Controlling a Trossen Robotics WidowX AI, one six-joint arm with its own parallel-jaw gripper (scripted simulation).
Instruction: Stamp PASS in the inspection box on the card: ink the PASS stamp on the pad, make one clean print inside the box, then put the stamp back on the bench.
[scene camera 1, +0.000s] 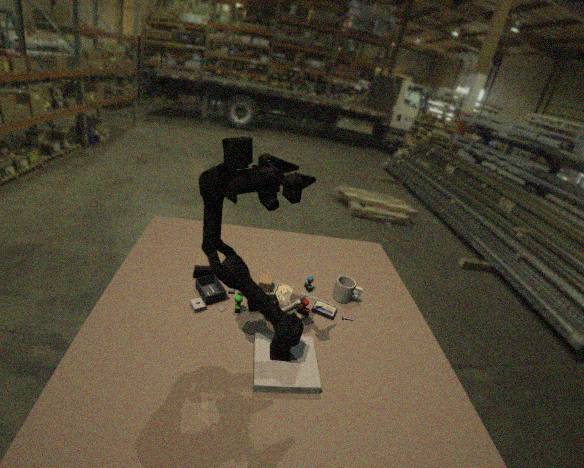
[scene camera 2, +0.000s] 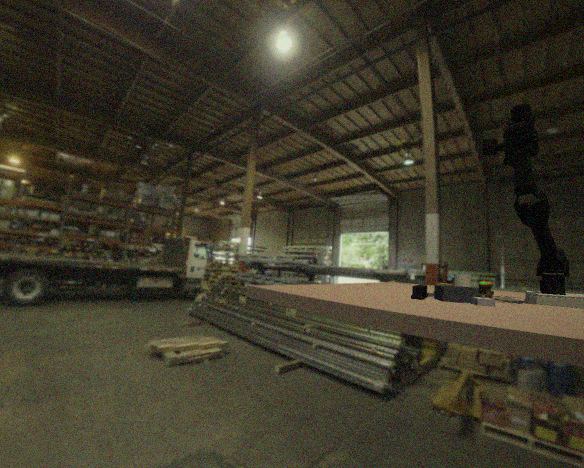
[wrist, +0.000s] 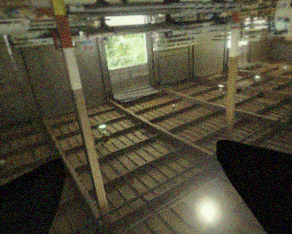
Scene:
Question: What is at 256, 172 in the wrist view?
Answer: My gripper.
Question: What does my gripper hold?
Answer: Nothing.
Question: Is my gripper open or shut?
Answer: Open.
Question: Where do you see my gripper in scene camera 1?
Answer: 306, 173

